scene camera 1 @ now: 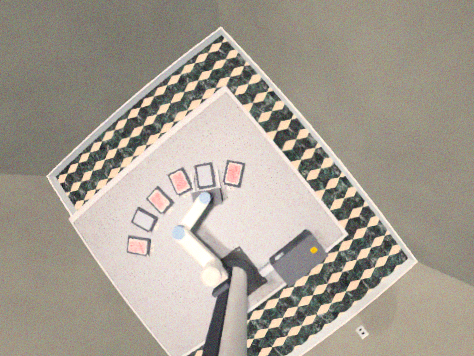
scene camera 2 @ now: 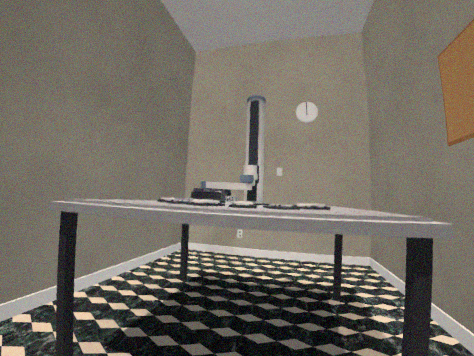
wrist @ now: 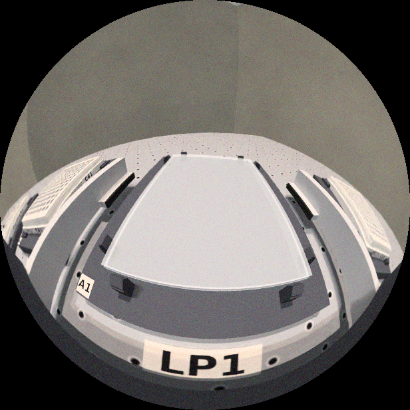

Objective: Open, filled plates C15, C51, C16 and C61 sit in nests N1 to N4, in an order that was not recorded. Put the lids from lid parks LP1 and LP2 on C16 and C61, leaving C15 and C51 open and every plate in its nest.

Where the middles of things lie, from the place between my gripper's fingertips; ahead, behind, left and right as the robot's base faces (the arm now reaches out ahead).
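The lid park LP1 (wrist: 210,316) is what I'm measuring my gripper from here: the gripper's 10 mm above it, 10 mm to the right of it and 20 mm past it. Then there's the dark grey box (scene camera 1: 298,260), and that one's 40 mm above my hand, 130 mm to the right of it and 780 mm behind it.
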